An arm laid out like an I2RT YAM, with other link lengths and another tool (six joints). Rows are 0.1 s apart.
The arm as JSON. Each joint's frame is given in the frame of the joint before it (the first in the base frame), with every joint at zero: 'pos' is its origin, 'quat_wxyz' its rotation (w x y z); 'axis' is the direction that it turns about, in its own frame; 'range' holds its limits. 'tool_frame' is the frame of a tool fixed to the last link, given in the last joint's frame.
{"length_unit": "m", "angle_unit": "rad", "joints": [
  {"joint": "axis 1", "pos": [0.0, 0.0, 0.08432], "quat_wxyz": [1.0, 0.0, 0.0, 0.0], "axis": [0.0, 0.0, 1.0], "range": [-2.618, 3.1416]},
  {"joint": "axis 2", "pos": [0.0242, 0.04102, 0.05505], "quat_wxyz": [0.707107, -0.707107, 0.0, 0.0], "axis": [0.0, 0.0, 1.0], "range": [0.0, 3.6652]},
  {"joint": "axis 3", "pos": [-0.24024, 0.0, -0.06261], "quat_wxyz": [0.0, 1.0, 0.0, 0.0], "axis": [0.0, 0.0, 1.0], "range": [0.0, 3.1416]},
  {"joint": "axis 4", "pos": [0.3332, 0.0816, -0.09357], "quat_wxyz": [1.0, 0.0, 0.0, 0.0], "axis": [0.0, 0.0, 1.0], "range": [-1.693, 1.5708]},
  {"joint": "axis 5", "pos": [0.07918, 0.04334, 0.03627], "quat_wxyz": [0.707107, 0.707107, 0.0, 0.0], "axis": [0.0, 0.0, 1.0], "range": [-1.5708, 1.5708]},
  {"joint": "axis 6", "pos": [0.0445, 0.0, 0.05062], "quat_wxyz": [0.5, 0.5, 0.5, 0.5], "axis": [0.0, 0.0, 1.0], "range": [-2.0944, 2.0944]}
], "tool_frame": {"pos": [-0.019, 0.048, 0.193], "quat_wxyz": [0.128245, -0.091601, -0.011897, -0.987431]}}
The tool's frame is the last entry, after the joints.
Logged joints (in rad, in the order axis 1, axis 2, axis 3, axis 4, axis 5, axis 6), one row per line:
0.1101 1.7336 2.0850 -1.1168 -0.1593 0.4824
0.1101 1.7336 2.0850 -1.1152 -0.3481 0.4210
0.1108 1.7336 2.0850 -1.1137 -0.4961 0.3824
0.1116 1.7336 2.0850 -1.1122 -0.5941 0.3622
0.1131 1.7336 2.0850 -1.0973 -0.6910 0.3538
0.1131 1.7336 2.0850 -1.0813 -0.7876 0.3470
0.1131 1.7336 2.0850 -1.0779 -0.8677 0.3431
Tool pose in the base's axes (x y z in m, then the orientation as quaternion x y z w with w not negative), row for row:
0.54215 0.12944 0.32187 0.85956 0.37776 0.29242 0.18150
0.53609 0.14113 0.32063 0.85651 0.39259 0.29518 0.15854
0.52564 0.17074 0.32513 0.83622 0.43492 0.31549 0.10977
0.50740 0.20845 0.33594 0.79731 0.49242 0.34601 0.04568
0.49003 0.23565 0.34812 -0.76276 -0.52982 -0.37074 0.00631
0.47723 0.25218 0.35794 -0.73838 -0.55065 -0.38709 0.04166
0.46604 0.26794 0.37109 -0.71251 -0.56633 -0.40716 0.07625
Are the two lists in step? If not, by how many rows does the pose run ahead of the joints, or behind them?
The pose runs 2 rows behind the joints: the pose in row i belongs to the joints in row i - 2.
